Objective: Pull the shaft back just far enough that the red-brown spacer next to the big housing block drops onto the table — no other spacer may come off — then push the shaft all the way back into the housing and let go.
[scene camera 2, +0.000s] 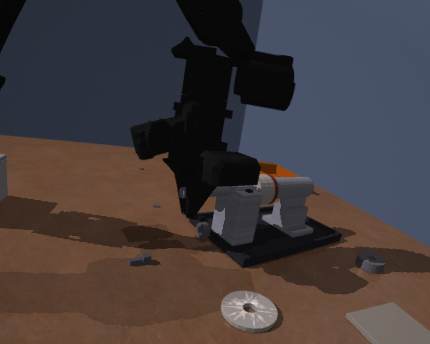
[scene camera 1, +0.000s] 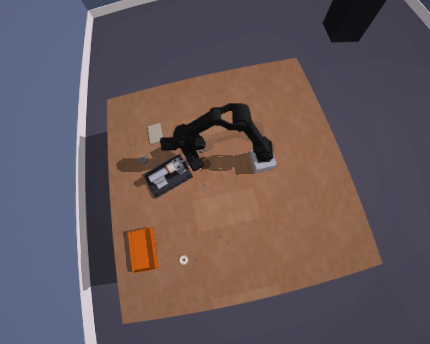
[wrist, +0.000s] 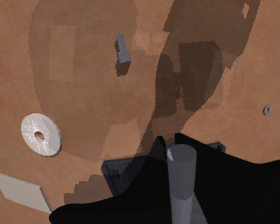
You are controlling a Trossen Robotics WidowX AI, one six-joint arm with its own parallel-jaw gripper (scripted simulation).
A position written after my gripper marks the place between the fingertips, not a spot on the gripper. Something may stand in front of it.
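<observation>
Scene camera 2 shows me my own gripper [scene camera 2: 187, 215]. In the wrist view, too, my gripper [wrist: 168, 139] is there to be seen.
</observation>
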